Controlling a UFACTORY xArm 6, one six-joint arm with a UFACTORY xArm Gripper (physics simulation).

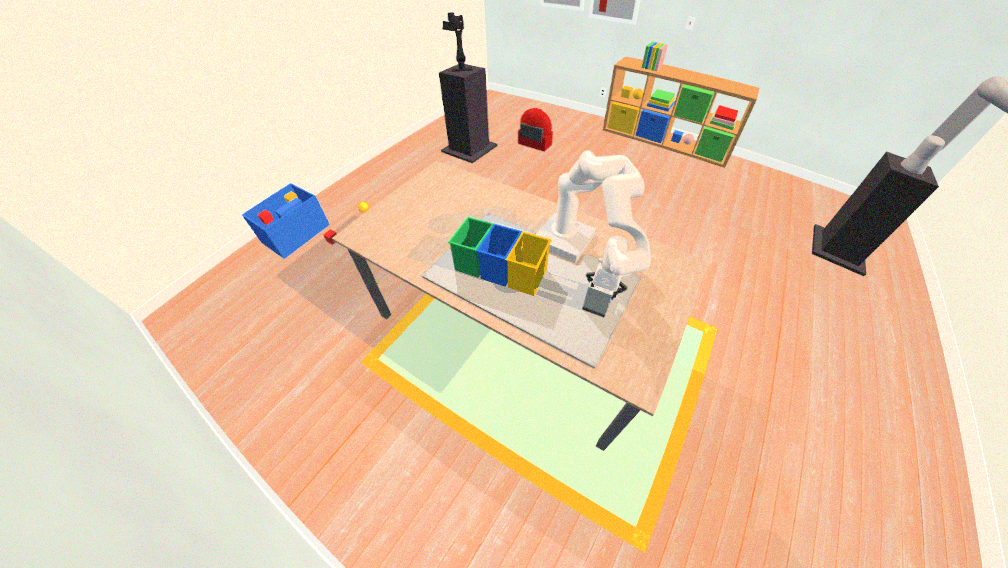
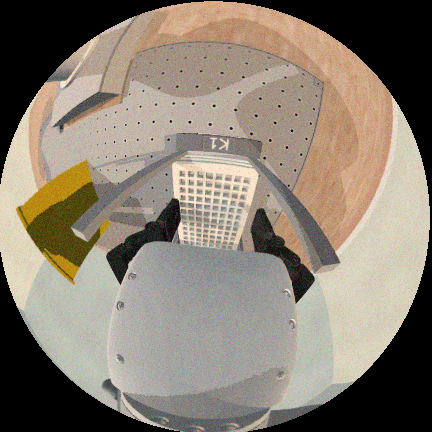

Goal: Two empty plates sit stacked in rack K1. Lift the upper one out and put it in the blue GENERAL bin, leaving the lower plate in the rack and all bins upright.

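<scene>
Rack K1 is a grey frame with tall corner arms, upright near the mat's right end. The upper plate, white with a grid of wells, lies flat inside it; the lower plate is hidden beneath or cannot be told apart. My gripper is open over the rack, pointing down. Its black fingers stand on either side of the plate, with nothing gripped between them. The blue bin stands upright between the green bin and the yellow bin, both upright too.
The bins and the rack stand on a grey perforated mat on the wooden table. The yellow bin is the one nearest the rack. The arm's white base stands behind the mat.
</scene>
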